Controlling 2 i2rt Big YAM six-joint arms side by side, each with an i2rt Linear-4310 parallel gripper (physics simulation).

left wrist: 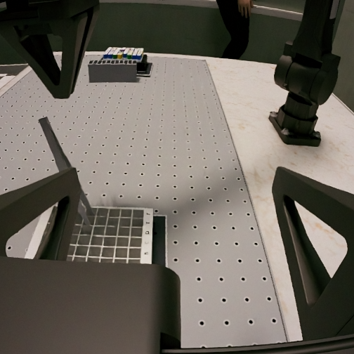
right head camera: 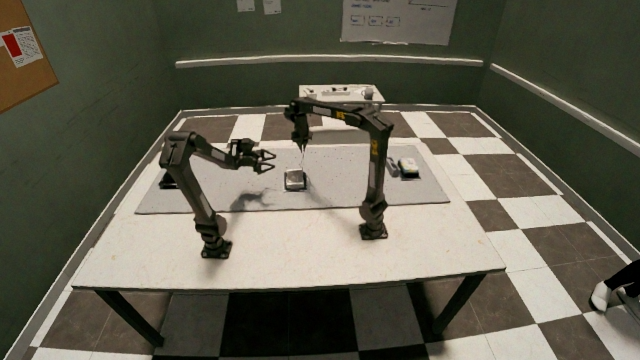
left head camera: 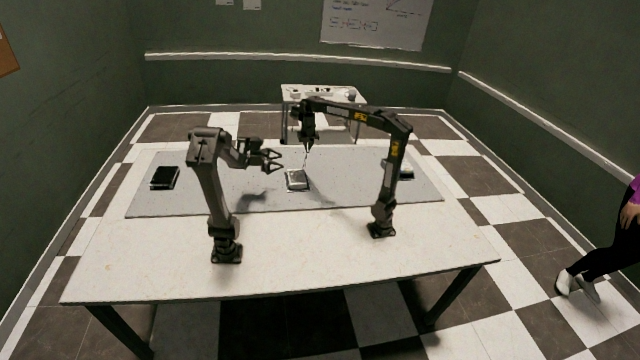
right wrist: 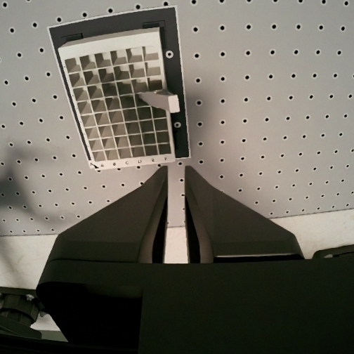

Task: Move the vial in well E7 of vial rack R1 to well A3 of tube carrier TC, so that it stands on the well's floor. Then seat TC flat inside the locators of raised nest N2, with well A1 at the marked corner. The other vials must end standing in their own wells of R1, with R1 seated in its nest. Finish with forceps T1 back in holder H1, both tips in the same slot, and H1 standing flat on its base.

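The tube carrier TC [left head camera: 297, 180] [right head camera: 295, 178] [left wrist: 148, 235] [right wrist: 110, 40] is a pale grid block on a dark nest plate in the middle. The grey forceps T1 [left wrist: 62, 155] [right wrist: 162, 101] stand leaning in its grid near the F side, tips down inside; which wells they are in is not clear. My right gripper [left head camera: 308, 150] [right head camera: 302, 147] [right wrist: 176, 176] is shut, empty, above the forceps. My left gripper [left head camera: 281, 160] [right head camera: 274, 161] [left wrist: 175, 177] is open and empty, left of the carrier. Vial rack R1 [right head camera: 408, 166] [left wrist: 125, 52] holds coloured-cap vials. I cannot make out the E7 vial.
The grey holder H1 [right head camera: 392, 167] [left wrist: 112, 72] stands beside the rack at the right. A dark raised nest, seemingly N2 [left head camera: 165, 177] [right head camera: 168, 181], is at the far left of the perforated mat [left head camera: 225, 200]. A side table [left head camera: 360, 97] stands behind. A person's legs show at the right.
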